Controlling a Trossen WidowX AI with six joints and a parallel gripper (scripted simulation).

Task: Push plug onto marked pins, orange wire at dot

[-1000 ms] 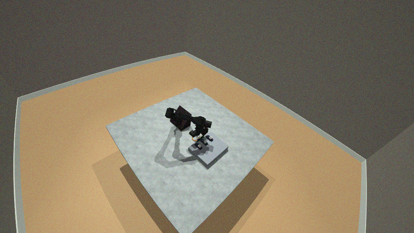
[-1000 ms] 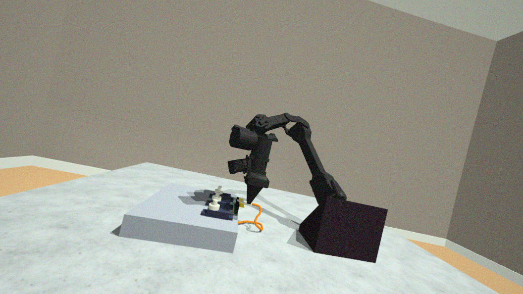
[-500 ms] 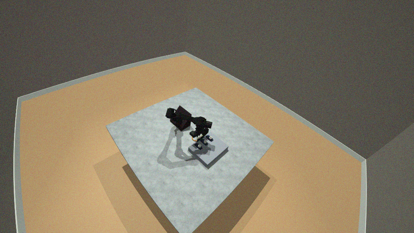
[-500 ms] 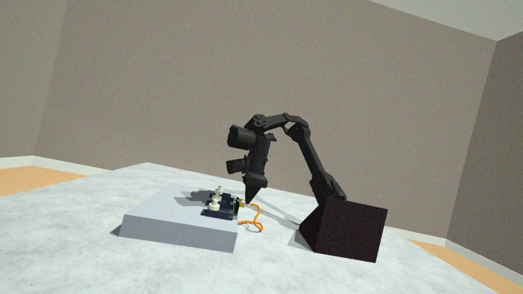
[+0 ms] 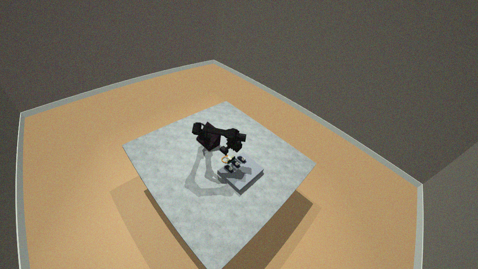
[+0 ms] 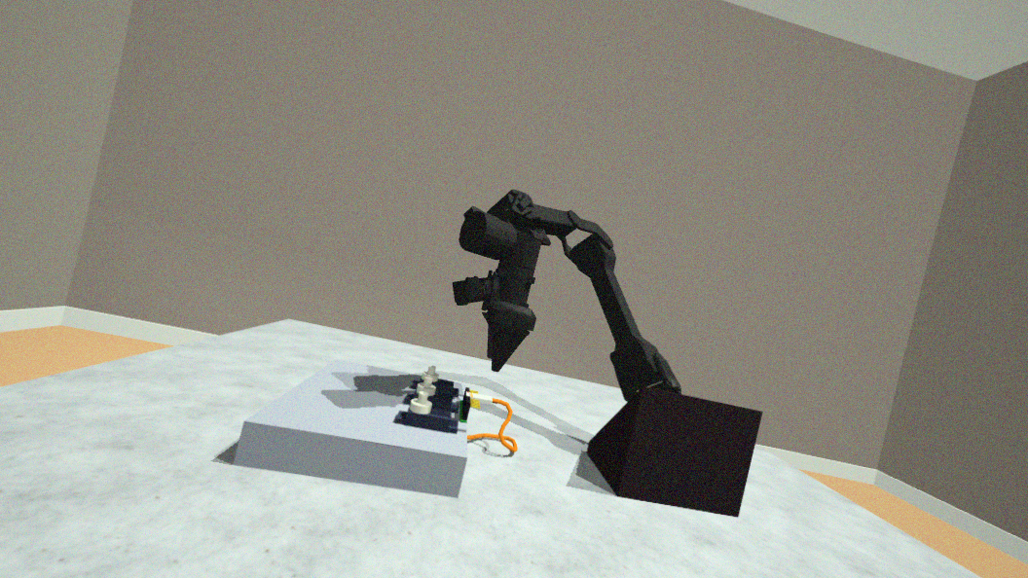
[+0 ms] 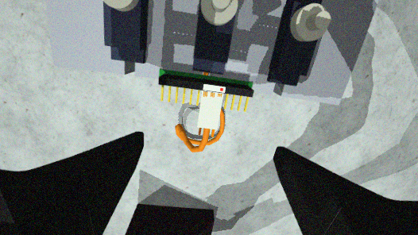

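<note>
Right now my gripper tip is 5 cm above the red dot, 3 cm short of it and 1 cm to the left of it. From my gripper tip the other things lie so: grey printed holder (18 cm ahead, 10 cm below, 1 cm to the left).
</note>
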